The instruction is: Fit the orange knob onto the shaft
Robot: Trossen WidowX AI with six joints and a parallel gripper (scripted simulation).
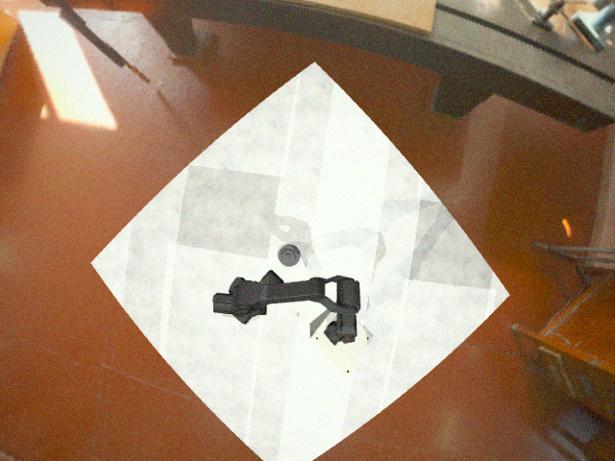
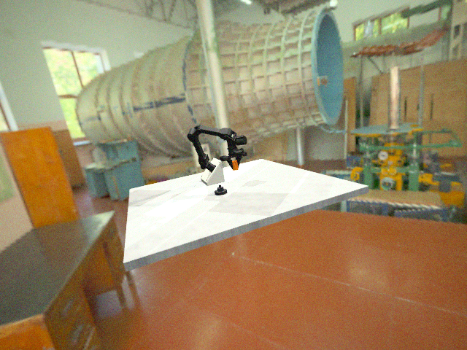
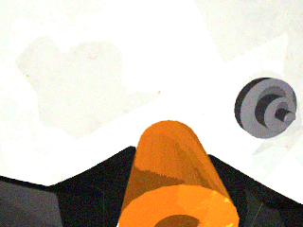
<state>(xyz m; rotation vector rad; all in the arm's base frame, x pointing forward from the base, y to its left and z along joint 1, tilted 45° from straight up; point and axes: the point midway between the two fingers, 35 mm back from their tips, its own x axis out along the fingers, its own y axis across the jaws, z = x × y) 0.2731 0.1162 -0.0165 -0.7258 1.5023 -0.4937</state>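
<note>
The pedestal lies 14 cm to the right of my gripper tip, 11 cm below it and 4 cm ahead of it. Also, from my gripper tip: orange knob 2 cm above.
</note>
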